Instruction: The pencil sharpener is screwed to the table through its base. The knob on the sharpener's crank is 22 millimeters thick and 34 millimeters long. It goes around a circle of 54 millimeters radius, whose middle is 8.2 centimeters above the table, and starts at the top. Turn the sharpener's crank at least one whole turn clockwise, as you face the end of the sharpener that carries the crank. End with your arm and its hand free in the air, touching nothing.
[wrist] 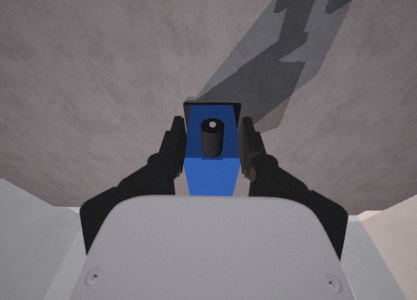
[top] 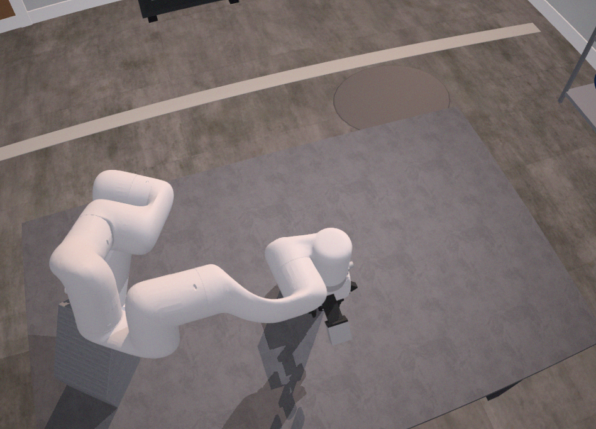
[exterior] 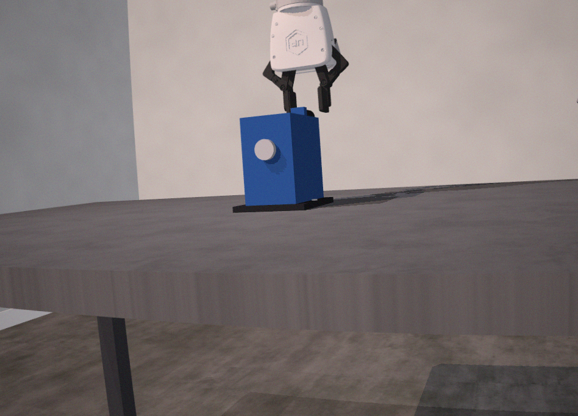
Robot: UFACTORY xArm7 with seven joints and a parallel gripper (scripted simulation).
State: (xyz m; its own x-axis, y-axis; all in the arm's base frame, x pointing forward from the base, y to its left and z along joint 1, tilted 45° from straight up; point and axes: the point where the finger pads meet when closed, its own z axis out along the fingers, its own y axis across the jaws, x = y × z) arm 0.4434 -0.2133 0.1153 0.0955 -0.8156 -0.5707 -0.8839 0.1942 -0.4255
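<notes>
Now: hand 2 cm to the right of the dark crank knob and 2 cm above it.
</notes>
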